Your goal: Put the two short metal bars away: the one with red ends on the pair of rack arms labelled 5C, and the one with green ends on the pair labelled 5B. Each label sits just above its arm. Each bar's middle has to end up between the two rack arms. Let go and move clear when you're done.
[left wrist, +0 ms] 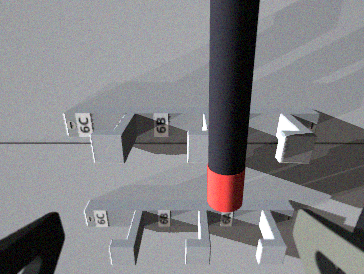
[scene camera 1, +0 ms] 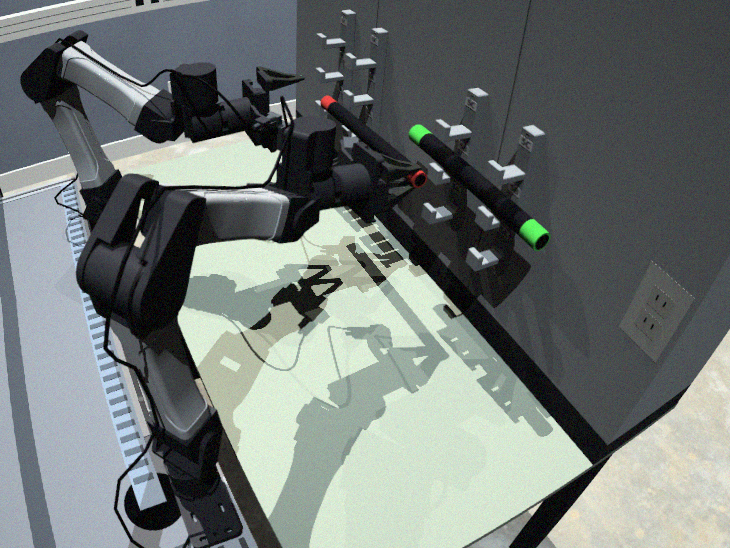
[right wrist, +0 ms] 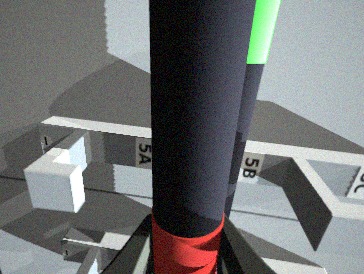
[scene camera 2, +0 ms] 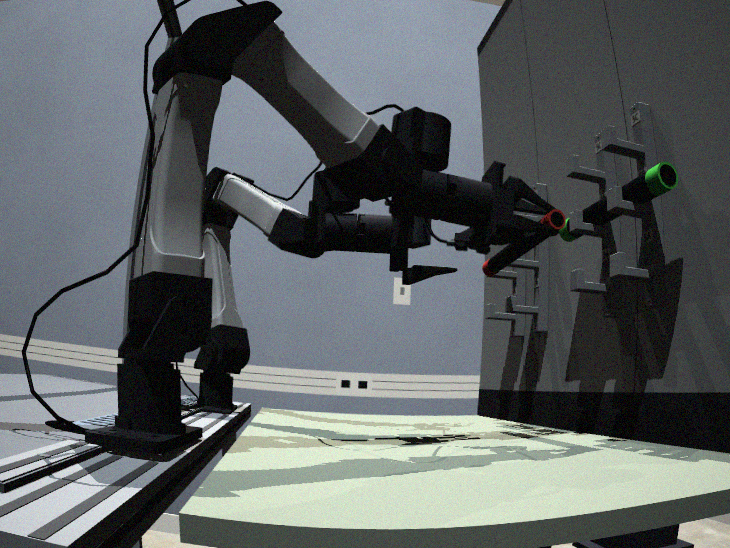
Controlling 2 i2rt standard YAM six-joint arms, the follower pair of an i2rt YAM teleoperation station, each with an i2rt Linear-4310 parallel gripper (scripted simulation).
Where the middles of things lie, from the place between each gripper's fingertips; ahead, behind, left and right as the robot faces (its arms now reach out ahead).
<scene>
I see the green-ended bar (scene camera 1: 519, 221) 60 mm to the right of my right hand (scene camera 2: 557, 223), 60 mm ahead of it and 10 mm above it. From my right hand the other things lie so: red-ended bar (scene camera 1: 363, 132) (140 mm to the left, 10 mm below); then outlet plate (scene camera 1: 654, 275) (390 mm to the right, 90 mm ahead, 20 mm above).
The red-ended bar is 110 mm to the right of my left hand, 70 mm ahead of it and 30 mm below it. From my left hand the other things lie so: outlet plate: 640 mm to the right, 170 mm ahead; green-ended bar: 320 mm to the right, 130 mm ahead, 10 mm below.
</scene>
